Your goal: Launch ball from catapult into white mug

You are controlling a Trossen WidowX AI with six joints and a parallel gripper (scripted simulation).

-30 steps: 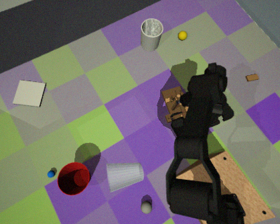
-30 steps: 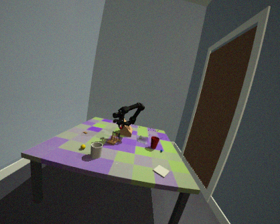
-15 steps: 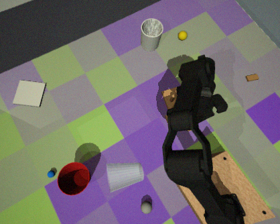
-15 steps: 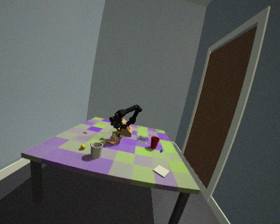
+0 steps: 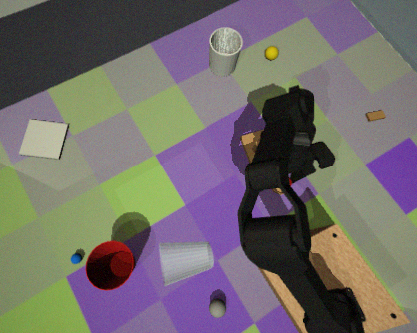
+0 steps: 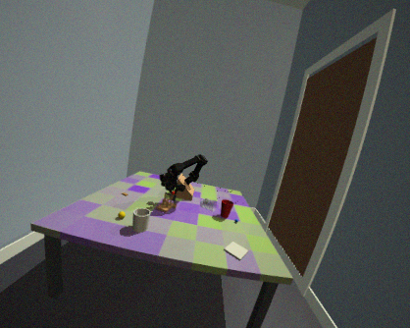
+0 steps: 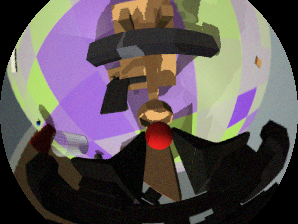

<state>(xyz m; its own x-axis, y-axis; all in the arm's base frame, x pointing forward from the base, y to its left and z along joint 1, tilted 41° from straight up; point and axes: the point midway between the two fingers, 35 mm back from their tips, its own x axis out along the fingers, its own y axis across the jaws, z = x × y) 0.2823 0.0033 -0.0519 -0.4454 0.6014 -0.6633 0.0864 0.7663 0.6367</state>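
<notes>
Now: the wooden catapult 7 cm ahead of my gripper tip, 1 cm to the left of it and 3 cm below it. Also, from my gripper tip: wooden block 9 cm ahead, 37 cm to the right, 7 cm below; then red ball 1 cm above; then white mug 42 cm ahead, 3 cm to the right, 5 cm below.
</notes>
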